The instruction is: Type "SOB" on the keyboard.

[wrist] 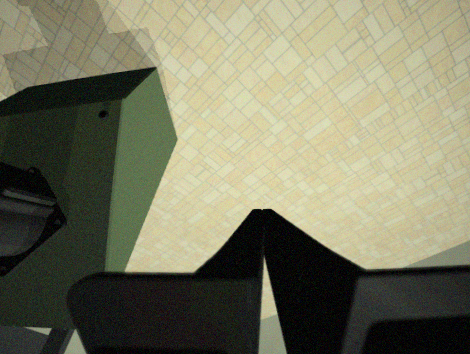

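Seen in the pictures: gripper, between the fingertips: [261,218]; arm's base, origin of its link: [21,219].
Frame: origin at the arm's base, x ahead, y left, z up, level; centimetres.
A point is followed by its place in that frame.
My gripper [261,218] {x 19.2, y -4.2, z 4.6 cm} is shut with its two black fingertips together at the lower middle of the wrist view. Nothing shows between the fingers. The tips stand out against a pale tiled surface, and I cannot tell how far they are from it. The keyboard does not show in the wrist view.
A large dark green block [90,160] {x 6.3, y 0.1, z -3.8 cm} with a lighter green side fills the left. A dark grey cylindrical part with a bolted flange [22,215] {x 3.4, y 0.7, z 1.5 cm} is on it at the left edge. A pale patterned surface [300,125] {x 21.7, y -13.8, z -18.5 cm} spreads behind. A shadow falls at the upper left.
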